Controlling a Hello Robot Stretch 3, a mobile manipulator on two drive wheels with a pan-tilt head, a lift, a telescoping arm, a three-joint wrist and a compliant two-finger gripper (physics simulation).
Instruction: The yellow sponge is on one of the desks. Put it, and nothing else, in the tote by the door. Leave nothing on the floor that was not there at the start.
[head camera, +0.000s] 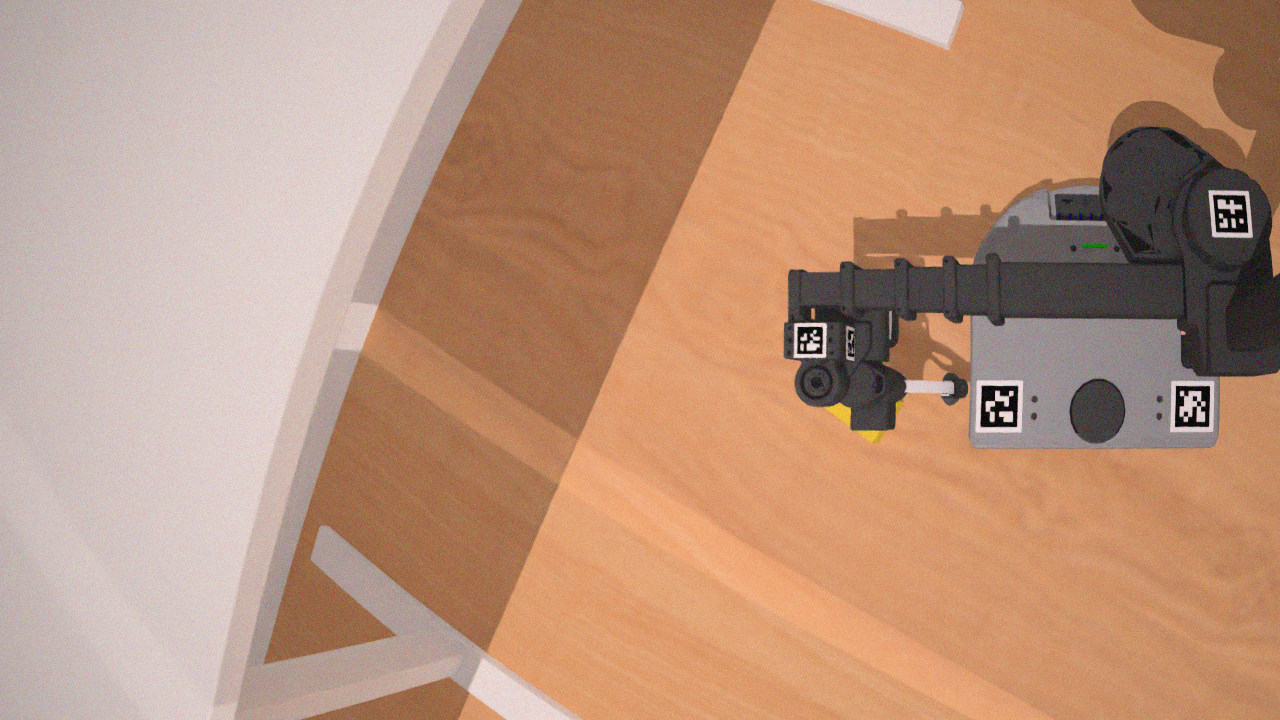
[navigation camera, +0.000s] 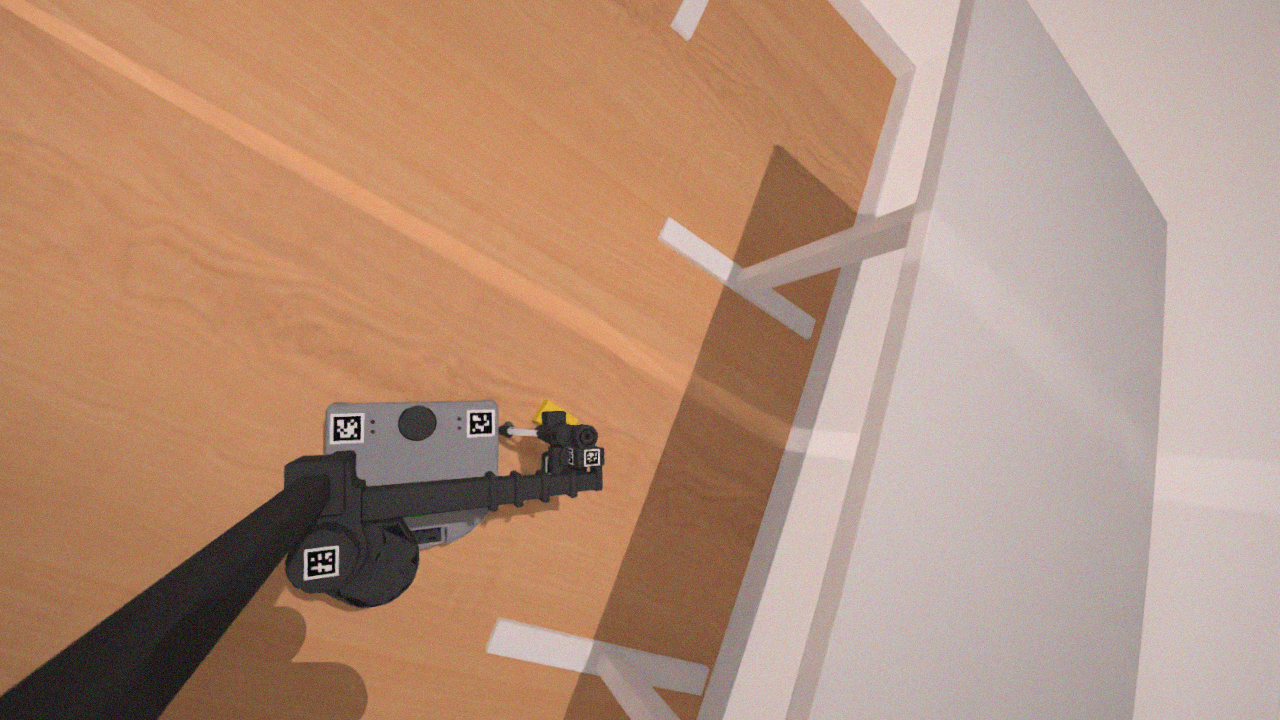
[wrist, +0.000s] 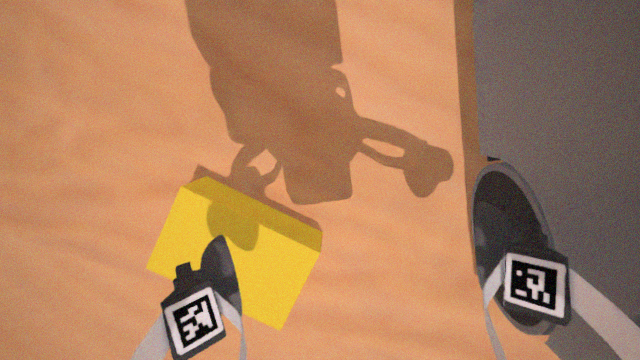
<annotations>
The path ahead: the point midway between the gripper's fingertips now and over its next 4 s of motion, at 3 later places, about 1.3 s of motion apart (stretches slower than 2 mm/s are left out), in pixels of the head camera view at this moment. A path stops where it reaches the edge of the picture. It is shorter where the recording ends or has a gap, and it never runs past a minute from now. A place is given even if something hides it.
The gripper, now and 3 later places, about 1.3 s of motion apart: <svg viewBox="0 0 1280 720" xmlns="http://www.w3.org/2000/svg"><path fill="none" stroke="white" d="M907 389L870 389L883 390L882 390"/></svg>
</annotations>
